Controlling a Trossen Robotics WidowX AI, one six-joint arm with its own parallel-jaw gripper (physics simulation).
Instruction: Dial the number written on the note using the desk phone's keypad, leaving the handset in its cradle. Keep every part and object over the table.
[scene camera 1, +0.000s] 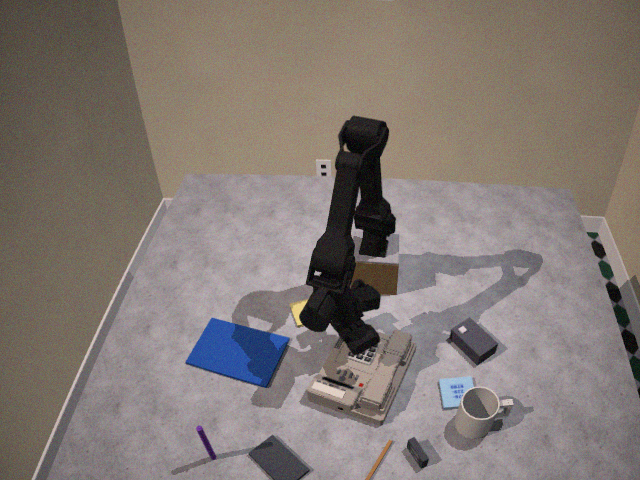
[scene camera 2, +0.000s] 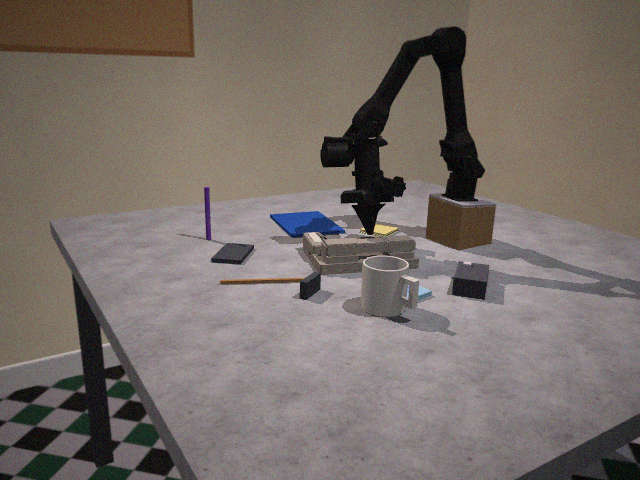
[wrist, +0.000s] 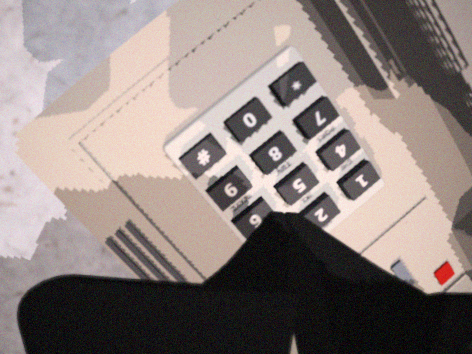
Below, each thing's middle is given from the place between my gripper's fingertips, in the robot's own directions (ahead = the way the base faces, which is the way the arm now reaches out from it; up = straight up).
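Labels:
There is a beige desk phone (scene camera 2: 312, 241), 20 mm below my hand, 40 mm ahead of it and 20 mm to the left of it. The keypad (wrist: 212, 120) is 20 mm below my hand as well, and 20 mm to the left of it. I also see the 2 key (wrist: 322, 210), which from my hand is 20 mm ahead, 10 mm to the left and 20 mm below, while the 6 key (wrist: 247, 221) is 10 mm to the right of my hand and 20 mm below it.

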